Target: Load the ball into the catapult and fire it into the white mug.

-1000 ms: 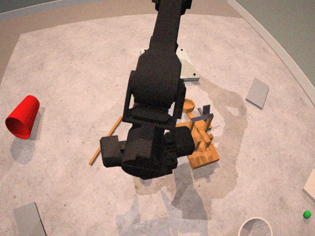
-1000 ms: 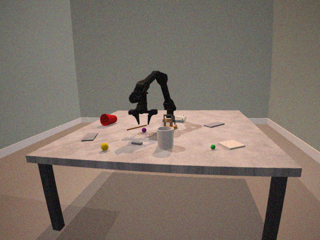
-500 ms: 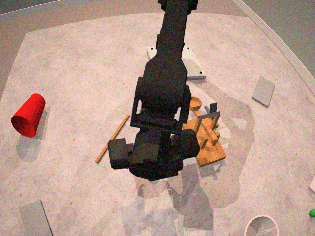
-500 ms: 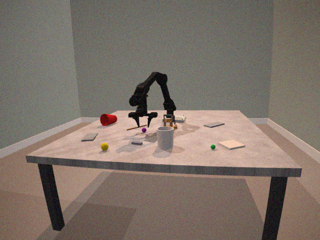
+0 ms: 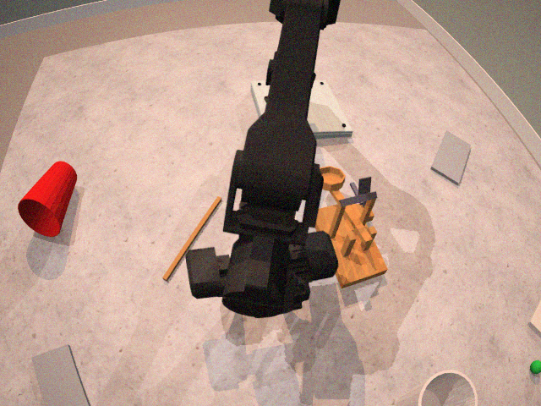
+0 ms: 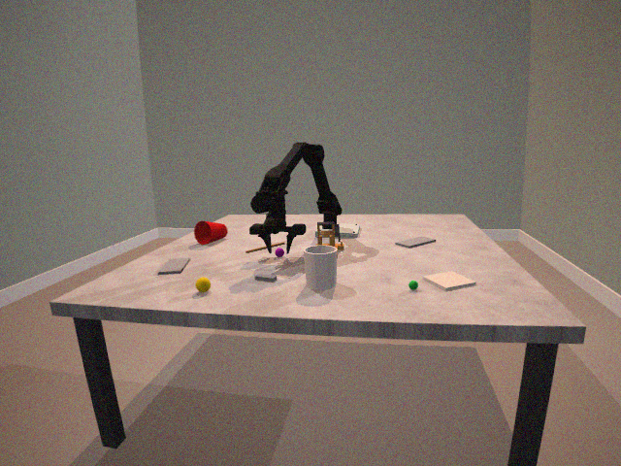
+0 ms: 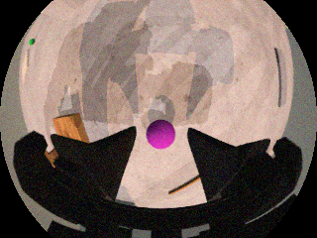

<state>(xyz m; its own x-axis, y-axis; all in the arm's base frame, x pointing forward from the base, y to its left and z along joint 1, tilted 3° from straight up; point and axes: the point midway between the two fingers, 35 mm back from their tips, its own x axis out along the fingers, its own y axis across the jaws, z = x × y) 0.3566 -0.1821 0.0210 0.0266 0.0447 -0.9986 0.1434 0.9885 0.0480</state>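
The orange wooden catapult lies 18 cm to the left of my gripper tip, 7 cm behind it and 4 cm above it. Also, from my gripper tip: purple ball (right at my gripper tip); small grey block (23 cm ahead, 1 cm to the right, 1 cm below); thin wooden stick (12 cm behind, 6 cm to the right, 1 cm below).
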